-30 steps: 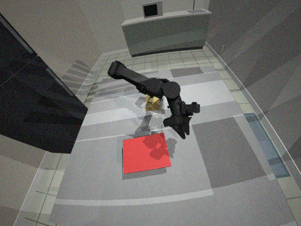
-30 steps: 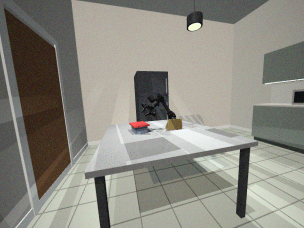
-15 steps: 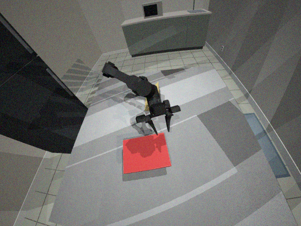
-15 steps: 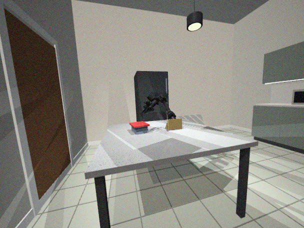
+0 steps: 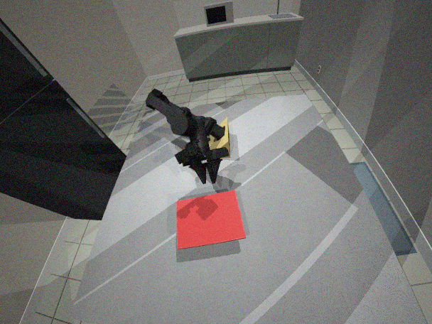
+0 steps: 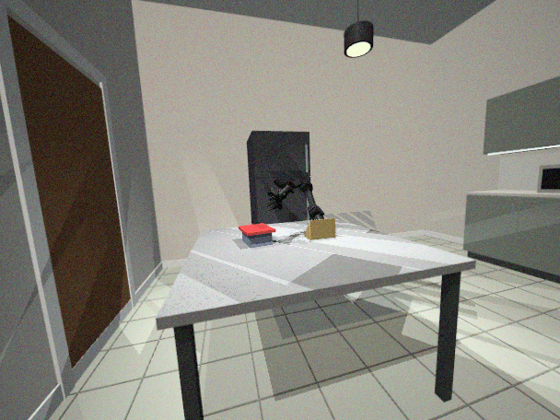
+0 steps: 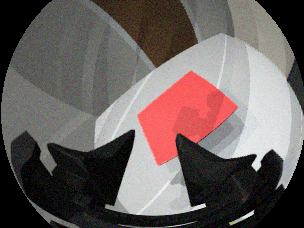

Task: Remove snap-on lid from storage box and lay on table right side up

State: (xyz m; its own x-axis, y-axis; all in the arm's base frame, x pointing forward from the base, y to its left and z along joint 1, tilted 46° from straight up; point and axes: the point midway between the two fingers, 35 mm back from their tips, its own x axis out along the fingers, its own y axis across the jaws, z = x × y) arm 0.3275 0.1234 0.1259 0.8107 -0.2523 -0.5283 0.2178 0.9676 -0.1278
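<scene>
The red lid is 80 mm ahead of my gripper tip, 20 mm to the right of it and 130 mm below it. Also, from my gripper tip: storage box: 80 mm ahead, 20 mm to the right, 180 mm below.
</scene>
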